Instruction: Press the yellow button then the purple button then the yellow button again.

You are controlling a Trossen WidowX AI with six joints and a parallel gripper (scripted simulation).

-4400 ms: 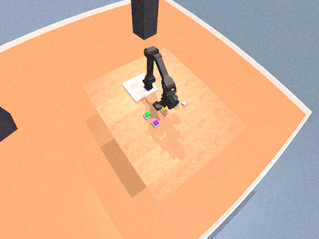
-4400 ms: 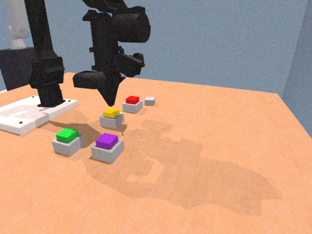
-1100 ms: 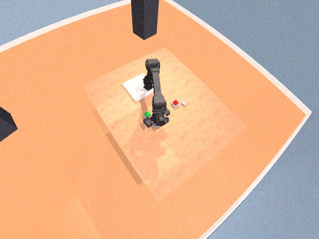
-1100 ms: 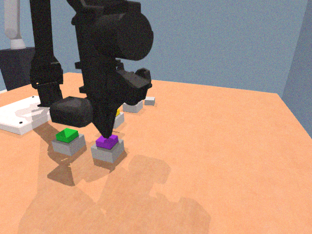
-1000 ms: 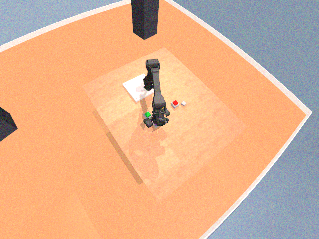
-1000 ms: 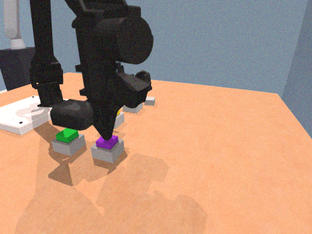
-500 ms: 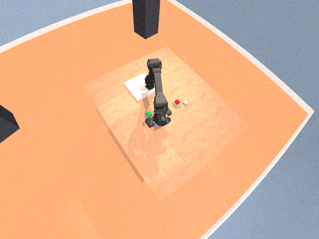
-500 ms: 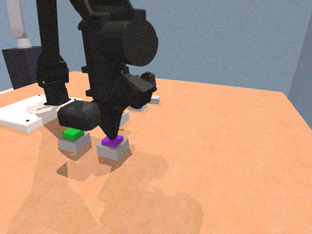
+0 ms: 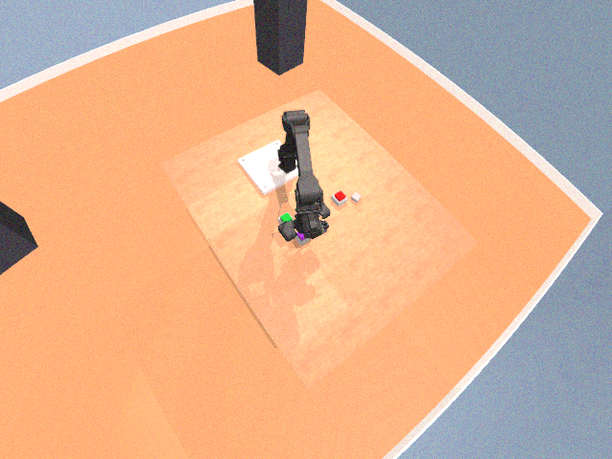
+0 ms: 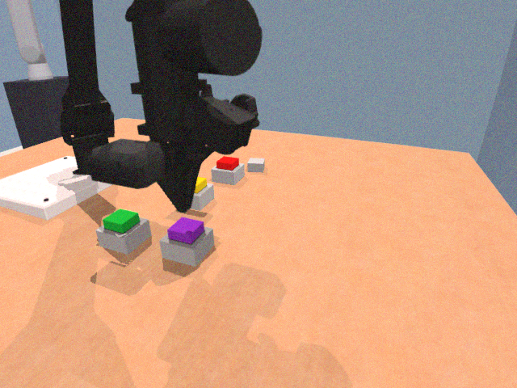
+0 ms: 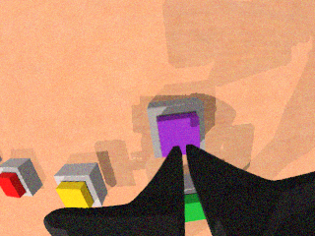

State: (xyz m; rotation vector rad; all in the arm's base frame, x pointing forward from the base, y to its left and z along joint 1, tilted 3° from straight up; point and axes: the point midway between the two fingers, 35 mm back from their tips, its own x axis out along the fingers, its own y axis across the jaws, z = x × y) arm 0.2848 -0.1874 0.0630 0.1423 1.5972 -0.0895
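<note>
Right now my gripper tip is 3 cm above the purple button. Also, from my gripper tip: yellow button 5 cm behind, 13 cm to the left, 3 cm below; green button 9 cm behind, 3 cm below; red button 2 cm behind, 23 cm to the left, 3 cm below.
</note>
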